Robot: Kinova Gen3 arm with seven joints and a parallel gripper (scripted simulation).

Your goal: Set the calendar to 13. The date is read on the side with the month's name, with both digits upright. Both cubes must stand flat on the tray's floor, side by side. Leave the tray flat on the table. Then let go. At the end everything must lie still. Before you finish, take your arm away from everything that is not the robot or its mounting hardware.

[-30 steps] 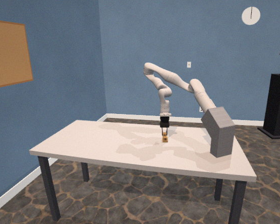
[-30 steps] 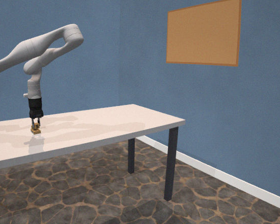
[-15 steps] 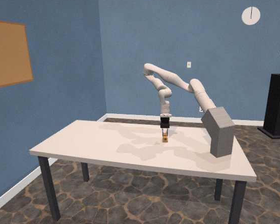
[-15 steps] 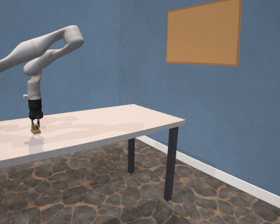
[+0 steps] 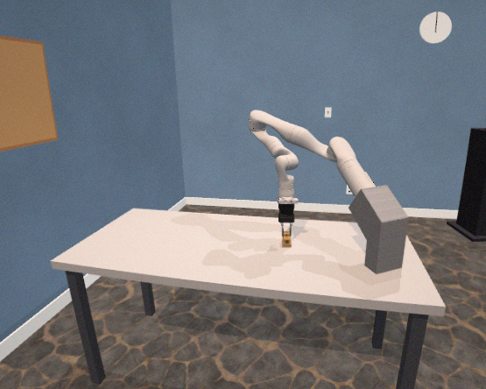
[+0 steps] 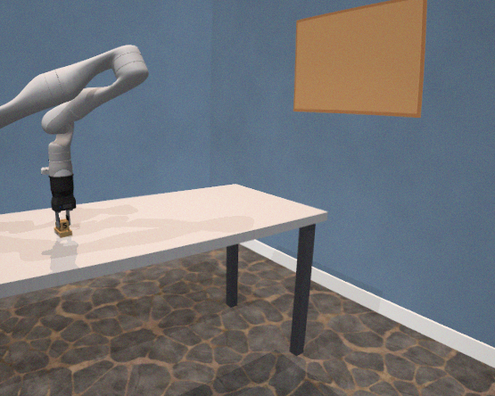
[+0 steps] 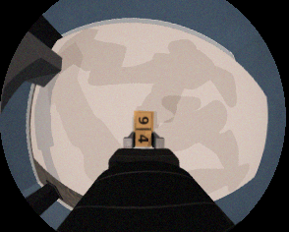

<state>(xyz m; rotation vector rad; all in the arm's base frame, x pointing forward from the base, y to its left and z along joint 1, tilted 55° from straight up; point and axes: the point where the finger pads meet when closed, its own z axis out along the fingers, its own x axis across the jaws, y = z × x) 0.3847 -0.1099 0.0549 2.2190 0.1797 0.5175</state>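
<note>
The wooden tray lies 4 cm below my hand and 2 cm to the left of it.
</note>
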